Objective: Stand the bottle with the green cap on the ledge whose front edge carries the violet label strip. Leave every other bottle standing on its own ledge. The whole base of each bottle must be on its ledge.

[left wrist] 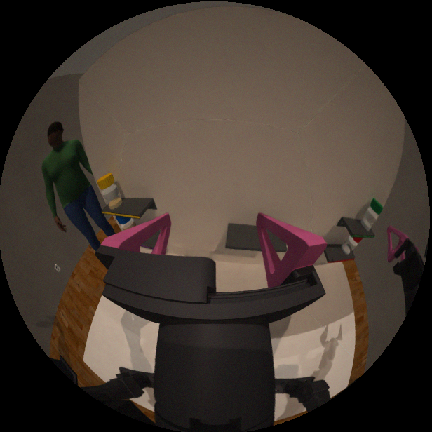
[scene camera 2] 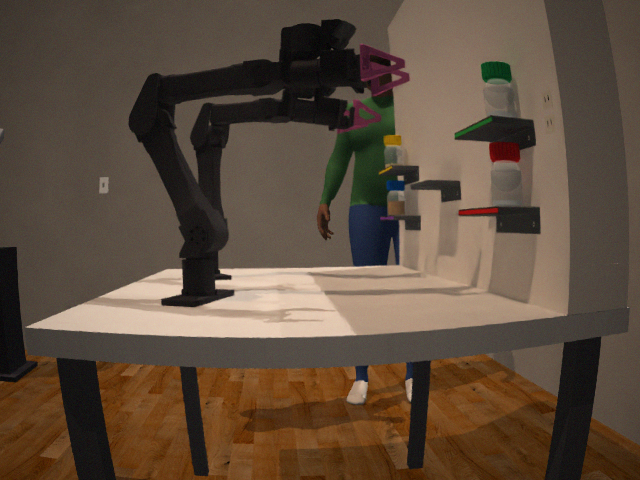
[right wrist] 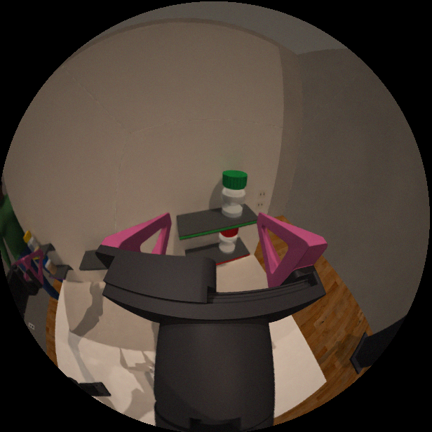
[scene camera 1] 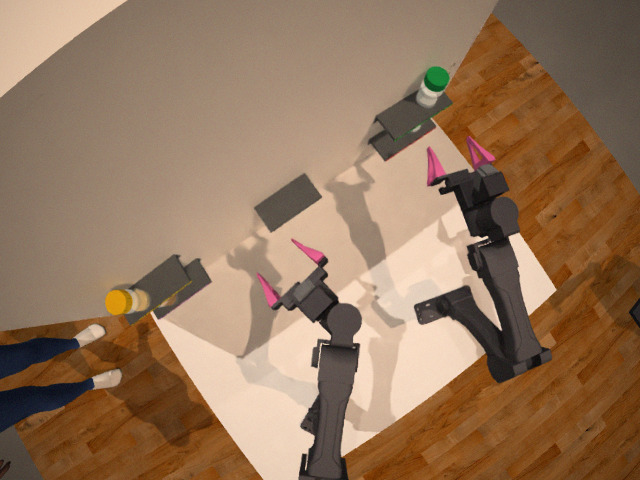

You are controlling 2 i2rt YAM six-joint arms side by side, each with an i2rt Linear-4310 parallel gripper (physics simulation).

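Frame: origin at the left arm's base, x back, y right, z up, level; centimetres.
Seen in the pictures: left gripper, fingertip midpoint: [scene camera 2: 374,121] [scene camera 1: 274,256]; right gripper, fingertip midpoint: [scene camera 2: 407,70] [scene camera 1: 448,142]; right arm's base, link origin: [scene camera 2: 199,299] [scene camera 1: 444,305].
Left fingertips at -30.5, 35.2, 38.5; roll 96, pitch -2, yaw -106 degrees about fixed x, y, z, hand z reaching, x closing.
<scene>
Pixels of each thing's top centre, then the offset from my left fingertips to it, as dx, dy, dz. "spot": a spot on its surface instead. Level surfaces: height alone.
- green-capped bottle, top centre: [scene camera 2: 495,65] [scene camera 1: 438,75] +11.6, +53.2, +1.7
- upper ledge with the green strip, top centre: [scene camera 2: 491,126] [scene camera 1: 415,108] +10.3, +49.4, -8.8
- blue-capped bottle, top centre: [scene camera 2: 395,181] -25.3, -25.6, -12.3
- yellow-capped bottle, top centre: [scene camera 1: 115,302] [scene camera 2: 392,136] -25.3, -26.1, +1.7
- yellow-strip ledge, top centre: [scene camera 1: 151,290] [scene camera 2: 398,168] -24.3, -22.7, -8.8
- red-capped bottle, top centre: [scene camera 2: 504,144] +11.3, +52.9, -12.3
- red-strip ledge, surface spot: [scene camera 2: 516,219] spot: +6.8, +51.1, -24.7
- table, surface height: dz -38.5
The green-capped bottle [scene camera 1: 436,78] [scene camera 2: 499,93] [right wrist: 233,192] stands upright on the upper ledge with the green strip [scene camera 1: 400,117] [right wrist: 197,222]. The violet-strip ledge [scene camera 1: 199,273] [scene camera 2: 412,222] is the lower one at the left of scene camera 1; a blue-capped bottle [scene camera 2: 395,198] [left wrist: 123,221] stands on it. A yellow-capped bottle [scene camera 1: 119,302] [scene camera 2: 392,149] stands on the yellow-strip ledge [scene camera 1: 162,279] above it. A red-capped bottle [scene camera 2: 505,175] [right wrist: 228,240] stands on the red-strip ledge [scene camera 2: 516,219]. My left gripper [scene camera 1: 275,256] [left wrist: 213,217] is open and empty. My right gripper [scene camera 1: 448,143] [right wrist: 213,217] is open and empty, short of the green-capped bottle.
A ledge [scene camera 1: 287,202] [scene camera 2: 436,184] with no bottle on it is on the wall between the two stacked pairs; my left gripper is in front of it. The yellow-strip ledge overhangs the violet-strip one. A person [scene camera 2: 369,170] stands beyond the table [scene camera 2: 258,304].
</scene>
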